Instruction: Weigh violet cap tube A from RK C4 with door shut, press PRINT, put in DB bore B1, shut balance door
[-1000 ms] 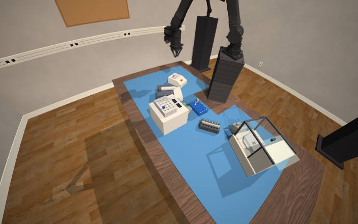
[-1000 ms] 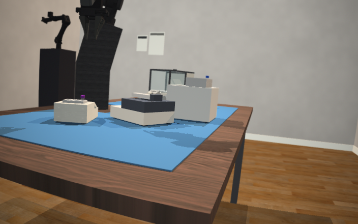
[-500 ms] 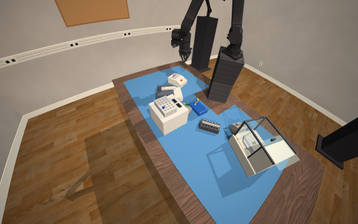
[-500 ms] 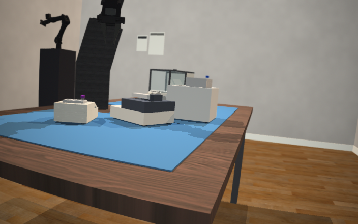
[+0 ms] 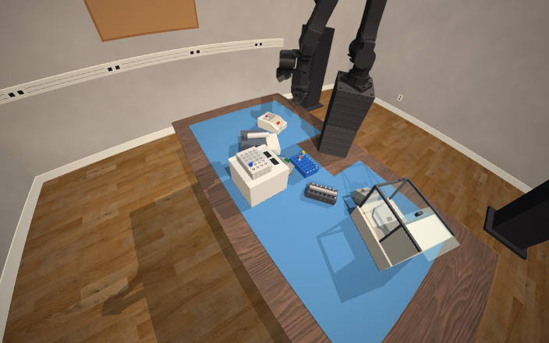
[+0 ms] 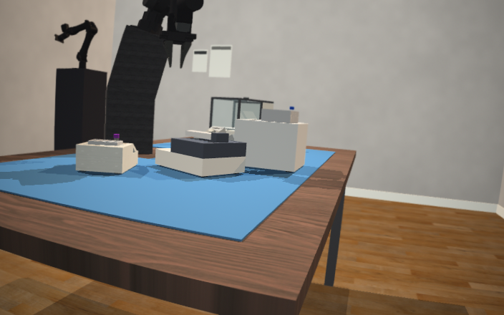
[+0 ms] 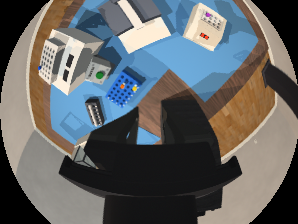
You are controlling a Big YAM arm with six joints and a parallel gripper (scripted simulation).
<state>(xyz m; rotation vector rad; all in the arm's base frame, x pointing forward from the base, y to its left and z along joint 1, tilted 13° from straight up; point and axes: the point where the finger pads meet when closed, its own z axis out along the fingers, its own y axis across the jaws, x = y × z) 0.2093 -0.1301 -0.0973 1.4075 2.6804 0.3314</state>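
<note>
The balance door is 60 mm ahead of my hand, 650 mm to the left of it and 70 mm below it. Round my hand: blue rack RK: 40 mm ahead, 140 mm to the left, 270 mm below; dry block DB: 50 mm behind, 240 mm to the right, 250 mm below; spectrophotometer: 140 mm ahead, 110 mm to the right, 210 mm below.
</note>
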